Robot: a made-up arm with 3 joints. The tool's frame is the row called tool. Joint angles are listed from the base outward. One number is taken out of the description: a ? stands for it. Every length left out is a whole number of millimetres.
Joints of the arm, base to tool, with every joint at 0 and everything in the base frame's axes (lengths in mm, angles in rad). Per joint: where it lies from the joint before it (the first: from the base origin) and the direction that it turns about. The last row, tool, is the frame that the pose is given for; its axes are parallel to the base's.
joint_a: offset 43 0 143 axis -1 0 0
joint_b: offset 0 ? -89 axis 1 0 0
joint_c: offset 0 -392 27 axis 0 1 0
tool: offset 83 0 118
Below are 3 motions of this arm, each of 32 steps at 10 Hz.
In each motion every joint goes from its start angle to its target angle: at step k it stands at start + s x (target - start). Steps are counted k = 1, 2, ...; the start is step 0. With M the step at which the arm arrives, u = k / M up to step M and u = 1 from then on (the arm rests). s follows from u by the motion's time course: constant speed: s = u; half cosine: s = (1 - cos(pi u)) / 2; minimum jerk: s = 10 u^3 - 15 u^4 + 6 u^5.
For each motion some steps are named. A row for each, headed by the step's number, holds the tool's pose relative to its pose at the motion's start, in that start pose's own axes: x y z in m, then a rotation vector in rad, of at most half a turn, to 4 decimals.
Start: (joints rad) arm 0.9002 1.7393 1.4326
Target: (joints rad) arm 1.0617 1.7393 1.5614
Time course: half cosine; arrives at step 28
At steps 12, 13, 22, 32:
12: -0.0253 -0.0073 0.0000 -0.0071 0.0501 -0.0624
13: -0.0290 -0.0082 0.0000 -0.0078 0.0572 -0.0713
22: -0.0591 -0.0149 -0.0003 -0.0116 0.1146 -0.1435
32: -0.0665 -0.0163 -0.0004 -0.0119 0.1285 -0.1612

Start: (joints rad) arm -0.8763 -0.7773 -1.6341
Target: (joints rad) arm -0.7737 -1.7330 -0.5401
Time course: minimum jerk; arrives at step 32
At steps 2, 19, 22, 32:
2: 0.0012 0.0002 -0.0003 0.0001 0.0024 0.0023
19: 0.2636 0.2031 -0.0992 -0.2176 0.7031 0.6932
22: 0.2880 0.2686 -0.1236 -0.3367 0.8386 0.8303
32: 0.3000 0.3489 -0.1528 -0.5155 0.9859 0.9813

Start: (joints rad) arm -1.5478 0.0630 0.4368
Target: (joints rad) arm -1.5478 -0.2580 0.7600
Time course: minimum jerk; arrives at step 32
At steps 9, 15, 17, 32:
9: -0.0021 0.0045 0.0119 -0.0400 0.0450 -0.0198
15: -0.0071 0.0153 0.0364 -0.1239 0.1425 -0.0690
17: -0.0092 0.0197 0.0454 -0.1551 0.1800 -0.0903
32: -0.0179 0.0375 0.0770 -0.2664 0.3204 -0.1816

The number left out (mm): 103
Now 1 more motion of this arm.
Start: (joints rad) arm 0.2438 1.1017 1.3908
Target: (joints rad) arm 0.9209 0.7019 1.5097
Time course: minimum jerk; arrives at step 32
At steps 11, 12, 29, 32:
11: -0.0971 -0.0171 0.0160 -0.0403 0.0267 -0.2395
12: -0.1187 -0.0179 0.0195 -0.0483 0.0325 -0.2924
29: -0.3980 0.0858 0.0643 -0.1291 0.1066 -1.0620
32: -0.4002 0.0878 0.0646 -0.1296 0.1072 -1.0697

